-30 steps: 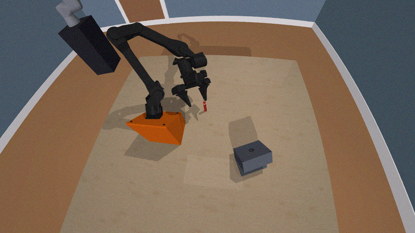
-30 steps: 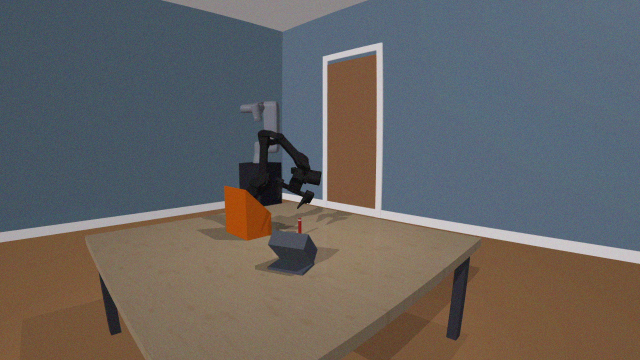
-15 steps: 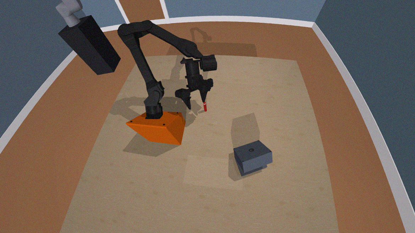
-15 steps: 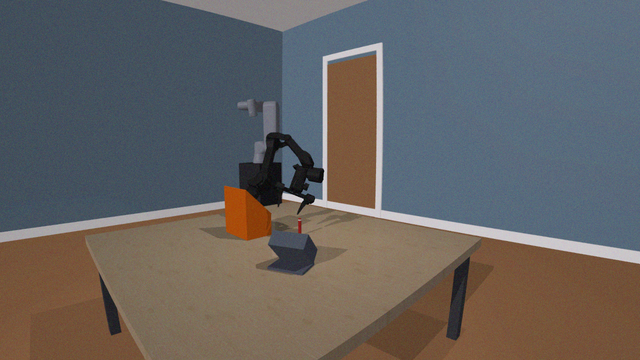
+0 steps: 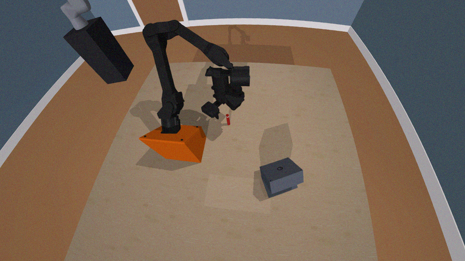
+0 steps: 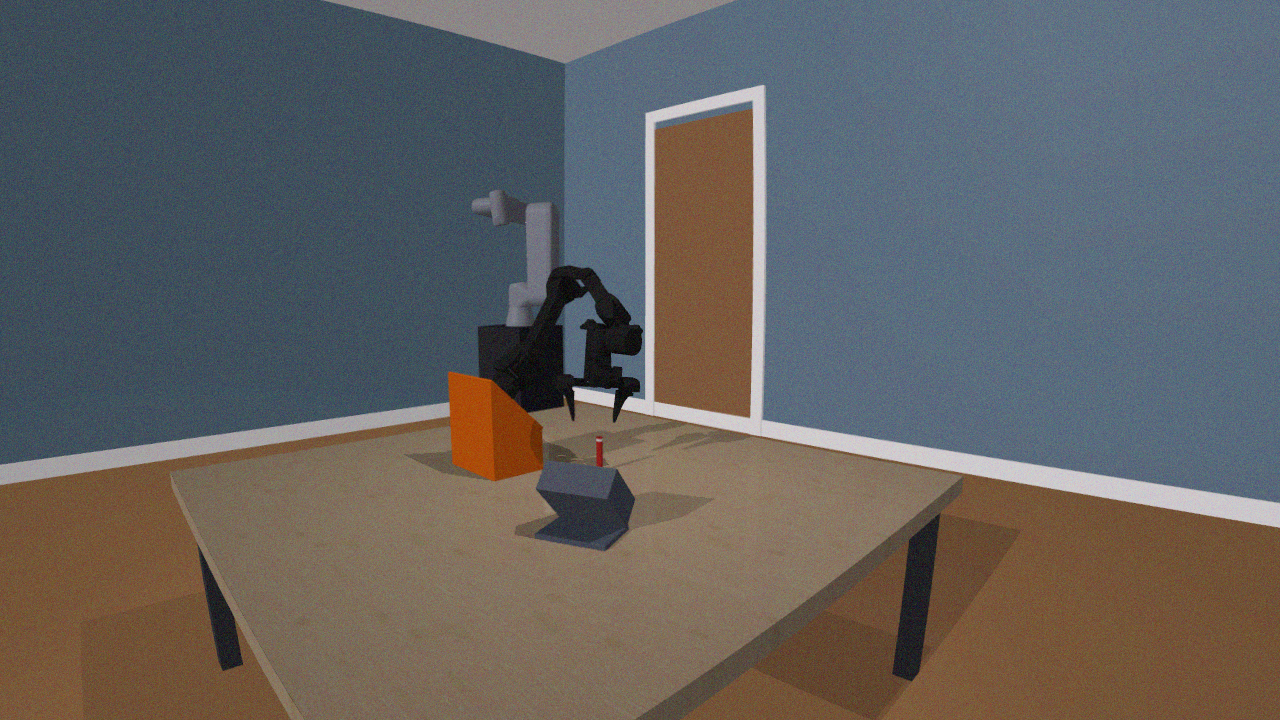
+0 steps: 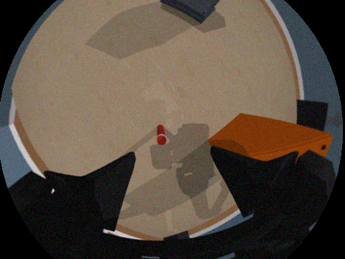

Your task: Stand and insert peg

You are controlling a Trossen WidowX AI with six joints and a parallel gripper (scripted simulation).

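My gripper tip is 10 mm short of the red peg, 10 mm to the right of it and 60 mm above it. The rest, counted from my gripper tip: grey sloped panel (210 mm ahead, 270 mm to the right, 50 mm below).
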